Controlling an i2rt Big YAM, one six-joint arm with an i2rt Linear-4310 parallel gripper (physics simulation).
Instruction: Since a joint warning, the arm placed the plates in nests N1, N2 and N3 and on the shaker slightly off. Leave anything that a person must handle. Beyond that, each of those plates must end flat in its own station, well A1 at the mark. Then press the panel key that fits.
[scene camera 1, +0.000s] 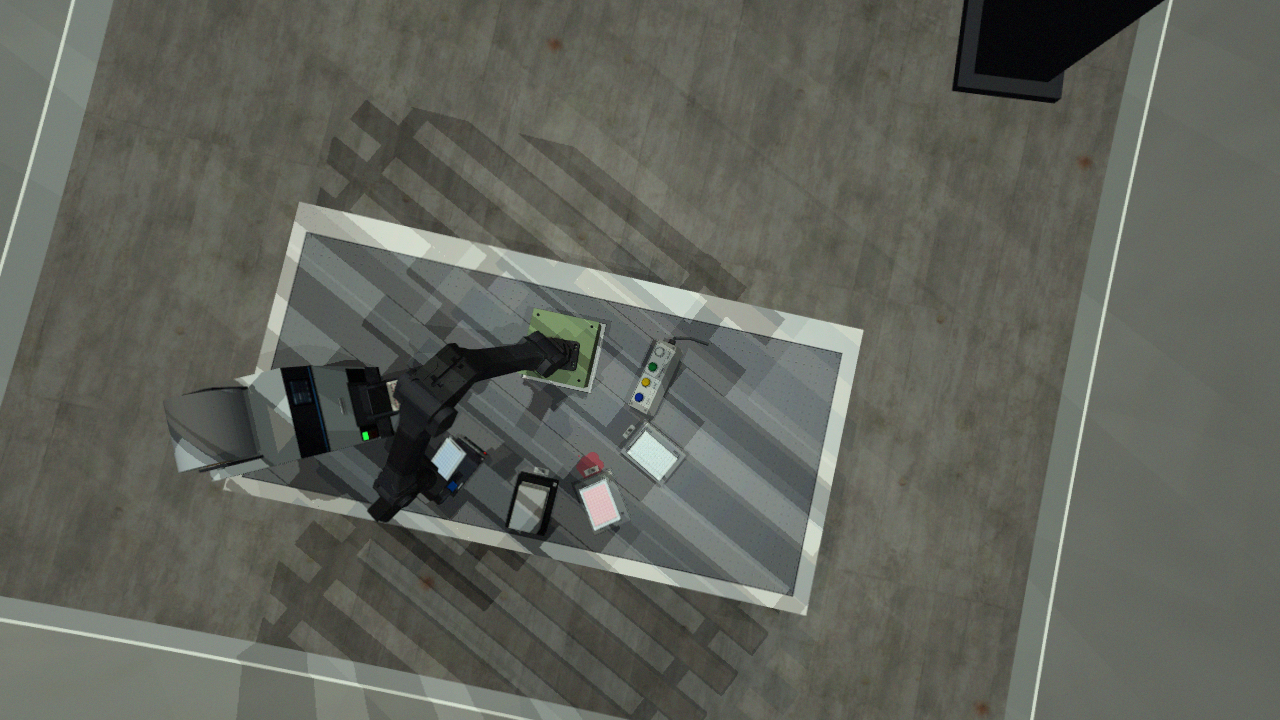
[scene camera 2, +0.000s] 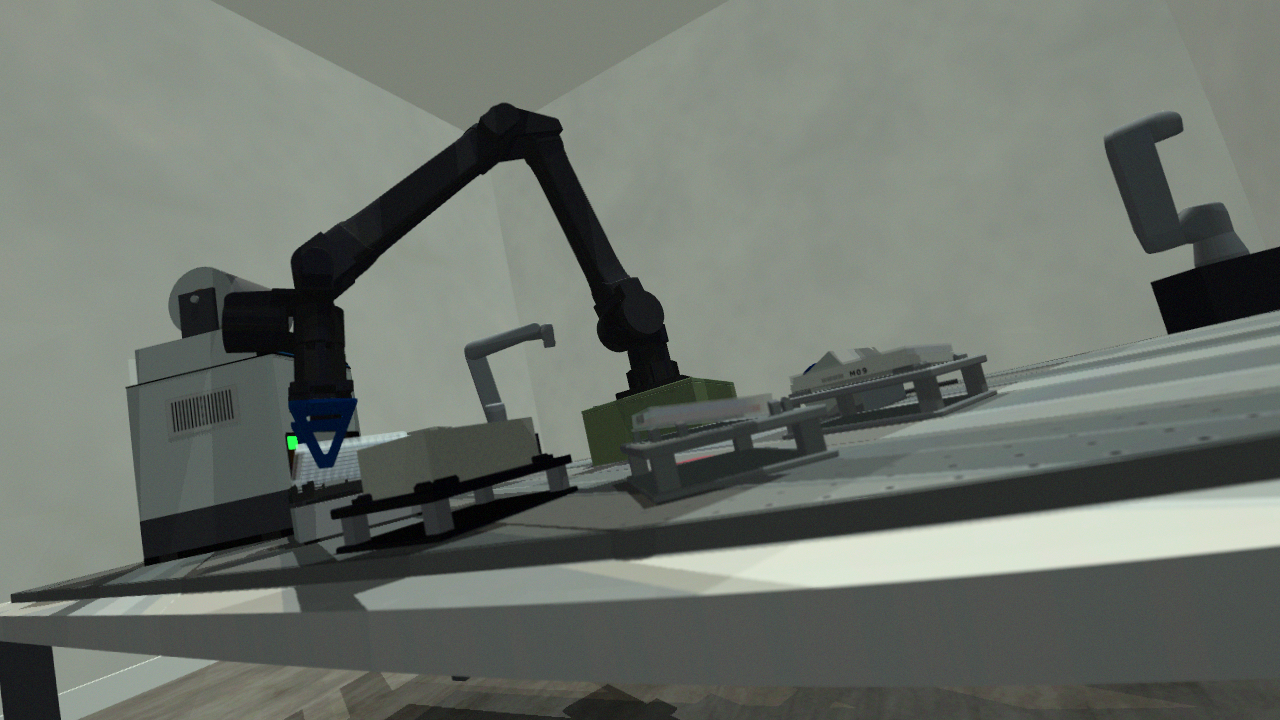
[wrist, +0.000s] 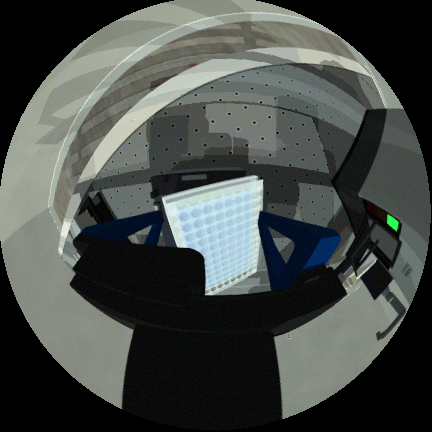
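My gripper (scene camera 2: 324, 452) (wrist: 209, 216) is open with nothing held. Its blue fingers stand on either side of the clear plate with blue wells (scene camera 1: 448, 457) (wrist: 220, 220), which sits tilted on the dark shaker (scene camera 1: 466, 469). A beige block-like plate (scene camera 1: 531, 503) (scene camera 2: 447, 454) is in the black nest (scene camera 2: 529, 467). A pink-welled plate (scene camera 1: 599, 503) (scene camera 2: 698, 412) is in a grey nest (scene camera 2: 733, 484). A pale plate (scene camera 1: 652, 453) is in another grey nest. The key panel (scene camera 1: 648, 394) has white, green, yellow and blue keys. Nest labels and A1 marks are too small to read.
A large grey machine (scene camera 1: 266, 419) (scene camera 2: 205, 456) with a green light stands beside the shaker. My arm rises from a green base block (scene camera 1: 547, 324) (scene camera 2: 604, 434). A red disc (scene camera 1: 591, 462) lies by the pink plate's nest. Another grey arm (scene camera 2: 1141, 192) stands in the background.
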